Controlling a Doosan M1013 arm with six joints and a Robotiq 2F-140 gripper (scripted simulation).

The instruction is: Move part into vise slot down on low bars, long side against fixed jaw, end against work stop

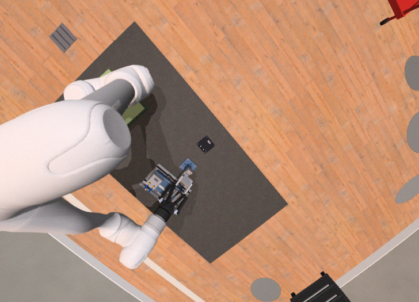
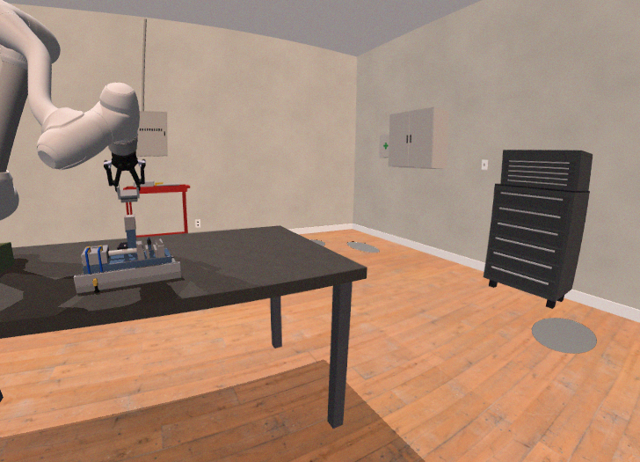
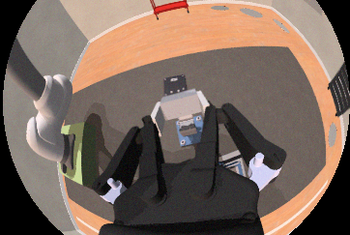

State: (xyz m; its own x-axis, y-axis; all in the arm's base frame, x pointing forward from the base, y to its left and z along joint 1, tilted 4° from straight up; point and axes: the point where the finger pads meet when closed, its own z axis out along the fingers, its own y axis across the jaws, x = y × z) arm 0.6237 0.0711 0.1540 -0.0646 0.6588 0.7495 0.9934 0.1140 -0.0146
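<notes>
Right now my hand is 20 mm to the right of the part and 20 mm above it. Also, from my hand: black infeed plate: 250 mm below, 210 mm to the left, 50 mm behind.
</notes>
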